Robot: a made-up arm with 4 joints. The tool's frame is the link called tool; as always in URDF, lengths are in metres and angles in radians. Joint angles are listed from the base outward.
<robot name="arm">
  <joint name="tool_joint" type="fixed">
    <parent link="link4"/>
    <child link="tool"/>
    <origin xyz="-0.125 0.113 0.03" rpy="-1.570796 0 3.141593"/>
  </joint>
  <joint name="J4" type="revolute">
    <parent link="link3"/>
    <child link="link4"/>
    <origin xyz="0.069 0.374 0.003" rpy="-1.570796 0 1.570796"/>
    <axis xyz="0 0 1"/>
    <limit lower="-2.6" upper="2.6"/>
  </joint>
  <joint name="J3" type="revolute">
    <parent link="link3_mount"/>
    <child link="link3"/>
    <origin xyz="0.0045 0.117 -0.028" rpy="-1.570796 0 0"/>
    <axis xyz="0 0 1"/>
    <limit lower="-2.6" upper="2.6"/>
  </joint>
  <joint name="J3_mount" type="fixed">
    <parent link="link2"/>
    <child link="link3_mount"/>
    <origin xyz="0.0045 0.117 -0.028"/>
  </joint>
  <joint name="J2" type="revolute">
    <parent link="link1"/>
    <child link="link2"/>
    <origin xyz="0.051 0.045 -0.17"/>
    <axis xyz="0 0 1"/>
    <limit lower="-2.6" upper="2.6"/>
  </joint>
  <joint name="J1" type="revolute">
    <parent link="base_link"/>
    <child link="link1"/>
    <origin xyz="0 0 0.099" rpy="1.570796 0 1.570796"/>
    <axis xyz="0 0 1"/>
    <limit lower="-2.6" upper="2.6"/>
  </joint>
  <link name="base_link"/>
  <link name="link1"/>
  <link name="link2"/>
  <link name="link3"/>
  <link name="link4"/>
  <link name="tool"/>
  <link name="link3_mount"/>
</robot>
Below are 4 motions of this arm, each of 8 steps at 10 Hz.
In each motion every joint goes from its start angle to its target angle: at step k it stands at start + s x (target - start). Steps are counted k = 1, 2, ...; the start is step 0. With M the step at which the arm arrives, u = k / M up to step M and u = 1 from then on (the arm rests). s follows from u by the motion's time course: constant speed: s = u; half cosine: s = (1 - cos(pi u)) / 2; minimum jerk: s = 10 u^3 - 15 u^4 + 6 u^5.
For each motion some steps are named. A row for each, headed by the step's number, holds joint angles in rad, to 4 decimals.
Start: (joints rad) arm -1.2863 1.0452 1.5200 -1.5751
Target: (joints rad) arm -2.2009 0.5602 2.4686 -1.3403
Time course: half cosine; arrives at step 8
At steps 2, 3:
2: -1.4202 0.9742 1.6589 -1.5407
3: -1.5686 0.8955 1.8128 -1.5026

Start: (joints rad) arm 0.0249 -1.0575 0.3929 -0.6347
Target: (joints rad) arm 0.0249 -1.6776 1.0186 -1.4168
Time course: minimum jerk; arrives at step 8
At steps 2, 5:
2: 0.0249 -1.1217 0.4577 -0.7157
5: 0.0249 -1.5069 0.8464 -1.2016

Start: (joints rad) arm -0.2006 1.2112 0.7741 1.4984
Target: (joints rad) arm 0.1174 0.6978 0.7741 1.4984
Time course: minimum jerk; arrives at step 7
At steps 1, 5, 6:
1: -0.1932 1.1993 0.7741 1.4984
5: 0.0714 0.7721 0.7741 1.4984
6: 0.1100 0.7097 0.7741 1.4984

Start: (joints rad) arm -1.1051 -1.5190 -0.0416 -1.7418
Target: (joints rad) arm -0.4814 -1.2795 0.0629 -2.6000
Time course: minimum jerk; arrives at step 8
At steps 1, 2, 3, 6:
1: -1.0951 -1.5152 -0.0399 -1.7556
2: -1.0405 -1.4942 -0.0308 -1.8306
3: -0.9335 -1.4531 -0.0128 -1.9780
6: -0.5460 -1.3043 0.0521 -2.5112

